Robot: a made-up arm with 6 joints.
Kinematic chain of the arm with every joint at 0, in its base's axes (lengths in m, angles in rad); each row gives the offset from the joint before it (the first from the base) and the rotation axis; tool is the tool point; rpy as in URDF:
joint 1: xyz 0 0 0.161 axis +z
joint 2: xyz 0 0 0 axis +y
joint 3: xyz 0.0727 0 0.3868 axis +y
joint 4: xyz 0.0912 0 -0.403 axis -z
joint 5: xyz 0 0 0 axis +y
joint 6: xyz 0.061 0 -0.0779 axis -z
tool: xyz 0 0 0 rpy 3.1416 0 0
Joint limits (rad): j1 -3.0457..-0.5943 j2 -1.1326..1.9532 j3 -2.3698..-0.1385 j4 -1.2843..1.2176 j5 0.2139..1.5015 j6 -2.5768..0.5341
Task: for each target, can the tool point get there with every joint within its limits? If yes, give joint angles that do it. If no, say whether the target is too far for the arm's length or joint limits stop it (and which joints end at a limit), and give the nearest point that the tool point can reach.
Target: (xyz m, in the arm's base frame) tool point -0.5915 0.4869 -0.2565
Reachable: no: joint limits stop it (at a limit: joint 1, joint 4, joint 5) | nearest point -0.5464 0.0183 -0.2565 | short by 0.471 m
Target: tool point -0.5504 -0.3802 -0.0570
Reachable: yes | joints -2.5735 0.9117 -1.3643 -0.8554 0.3324 -1.3317
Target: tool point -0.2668 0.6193 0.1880
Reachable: no: joint limits stop it (at a limit: joint 2, joint 3) | nearest point -0.0687 0.1594 -0.0062 | short by 0.537 m
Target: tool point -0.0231 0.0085 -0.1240
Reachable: yes | joints -1.6811 1.4257 -0.3772 -0.3959 1.3415 -0.2835
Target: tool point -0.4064 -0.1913 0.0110
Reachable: yes | joints -2.7523 0.4624 -0.6672 -0.8243 0.3458 -0.4486
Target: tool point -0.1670 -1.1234 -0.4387
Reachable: no: too far | nearest point -0.1160 -0.7806 -0.2557 | short by 0.392 m
